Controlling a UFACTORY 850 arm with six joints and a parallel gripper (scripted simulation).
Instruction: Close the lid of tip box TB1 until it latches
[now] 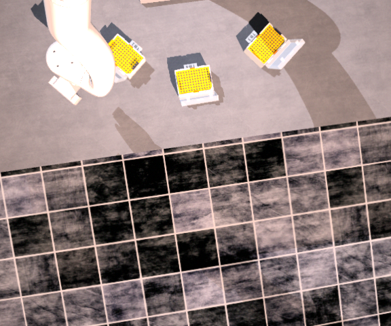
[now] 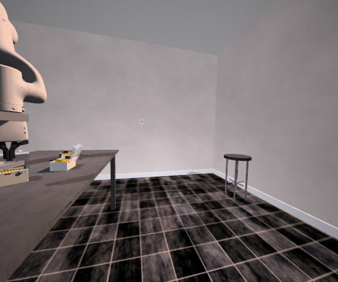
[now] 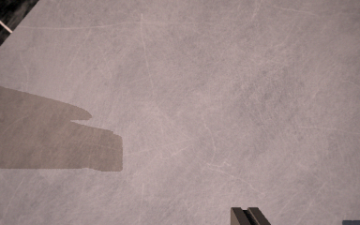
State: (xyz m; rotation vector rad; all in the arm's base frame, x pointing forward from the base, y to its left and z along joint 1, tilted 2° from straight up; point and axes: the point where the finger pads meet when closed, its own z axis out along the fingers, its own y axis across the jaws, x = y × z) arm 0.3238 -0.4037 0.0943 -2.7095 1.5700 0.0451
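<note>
The clear lid lies 4 cm behind my hand, 6 cm to the left of it and 4 cm below it. Also, from my hand: white tag reading TB1 (10 cm behind, 17 cm to the left, 14 cm below); box (6 cm behind, 11 cm to the left, 7 cm below).
</note>
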